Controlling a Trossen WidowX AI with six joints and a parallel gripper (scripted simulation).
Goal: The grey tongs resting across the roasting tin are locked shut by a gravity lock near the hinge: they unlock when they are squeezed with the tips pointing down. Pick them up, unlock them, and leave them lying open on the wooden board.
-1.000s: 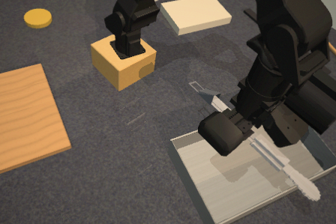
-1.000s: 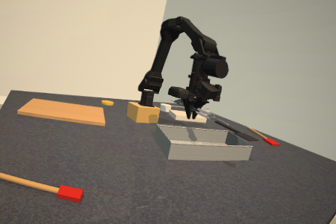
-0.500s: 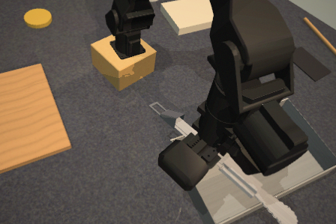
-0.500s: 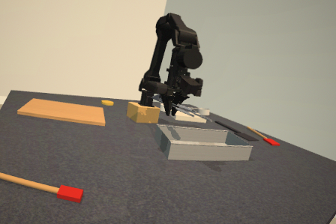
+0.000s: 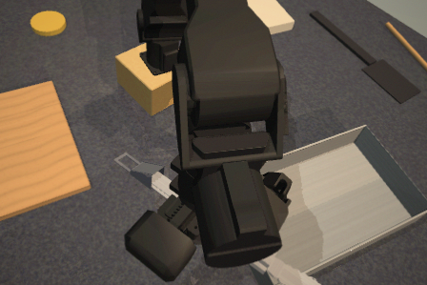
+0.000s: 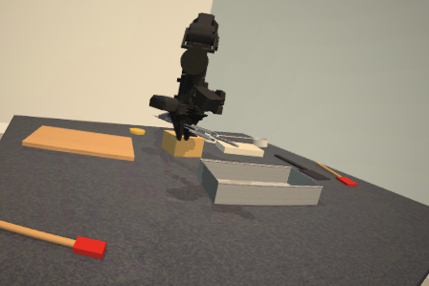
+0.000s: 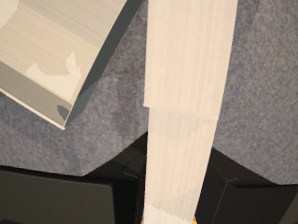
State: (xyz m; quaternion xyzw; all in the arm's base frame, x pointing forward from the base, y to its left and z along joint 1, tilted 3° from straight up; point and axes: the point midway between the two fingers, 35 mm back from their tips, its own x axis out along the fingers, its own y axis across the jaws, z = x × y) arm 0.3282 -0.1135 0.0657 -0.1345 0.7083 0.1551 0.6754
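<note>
Right now my gripper tip is 300 mm past the wooden board, 260 mm to the left of it and 110 mm above it. From my gripper tip the other things lie so: black spatula 210 mm behind, 580 mm to the left, 120 mm below; then cream slab 430 mm behind, 390 mm to the left, 110 mm below; then roasting tin 30 mm ahead, 220 mm to the left, 90 mm below.
</note>
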